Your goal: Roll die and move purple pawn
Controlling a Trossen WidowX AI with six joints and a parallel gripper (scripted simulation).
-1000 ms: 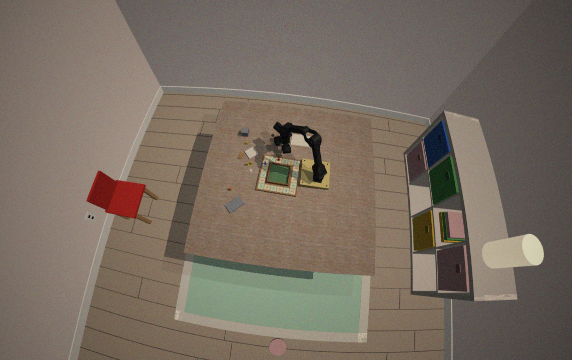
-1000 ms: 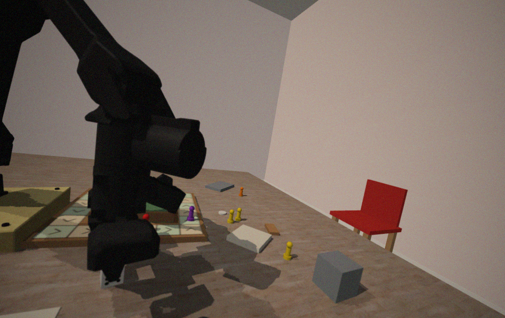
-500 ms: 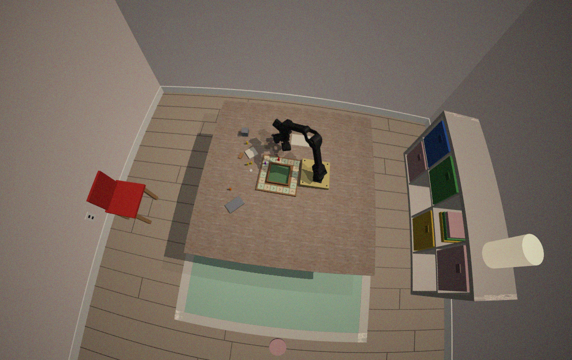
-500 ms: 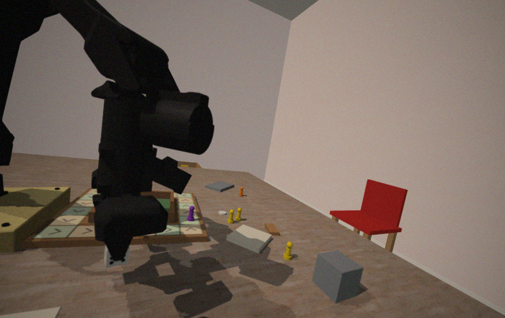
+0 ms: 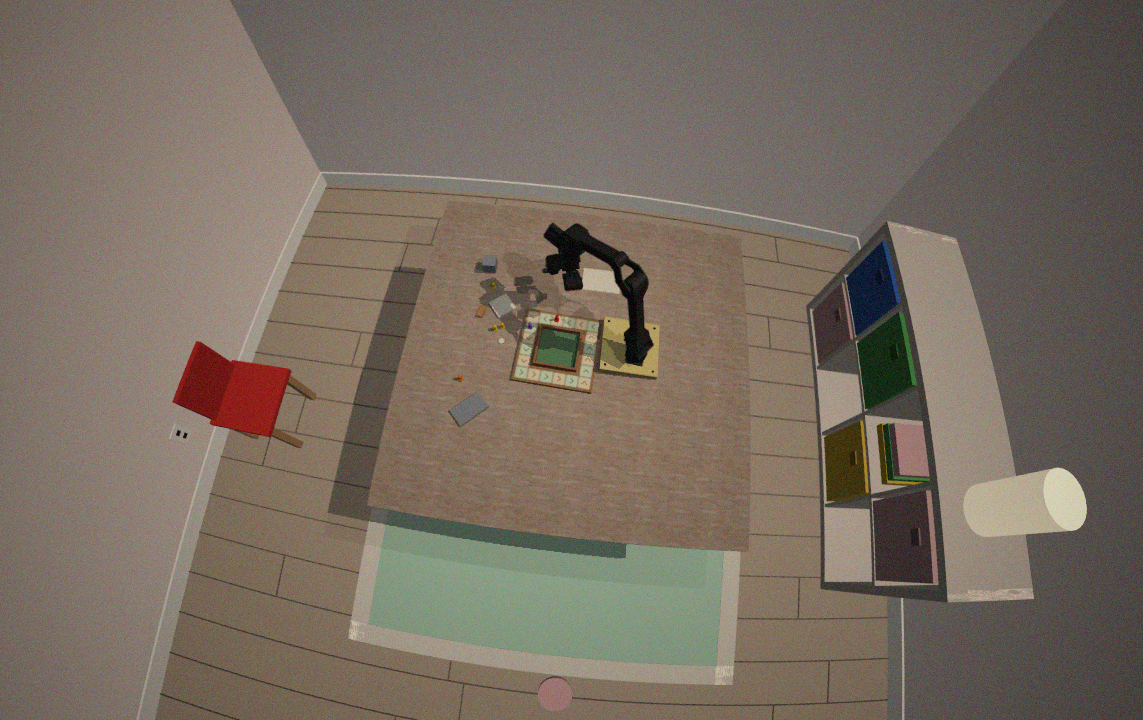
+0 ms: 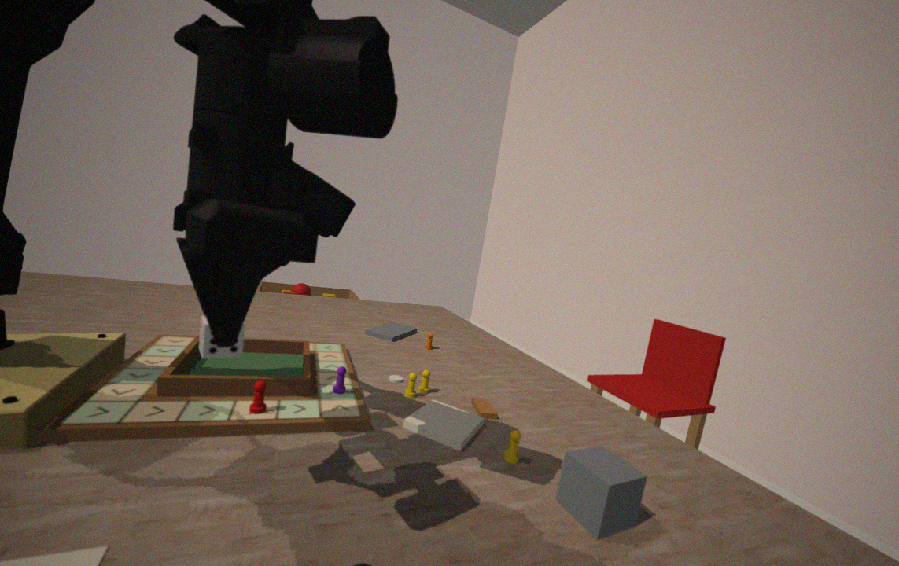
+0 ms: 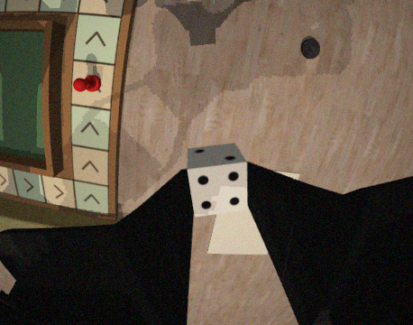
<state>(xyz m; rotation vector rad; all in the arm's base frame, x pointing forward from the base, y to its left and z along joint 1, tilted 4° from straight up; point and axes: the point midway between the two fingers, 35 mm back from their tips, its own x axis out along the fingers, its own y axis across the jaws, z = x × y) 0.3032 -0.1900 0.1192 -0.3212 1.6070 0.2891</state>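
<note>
The purple pawn lies 10 cm ahead of my gripper tip, 17 cm to the left of it and 10 cm below it. The rest, counted from my gripper tip: white die: right at my gripper tip; red pawn: 1 cm ahead, 12 cm to the left, 10 cm below; green sunken tray: 2 cm behind, 23 cm to the left, 12 cm below.
</note>
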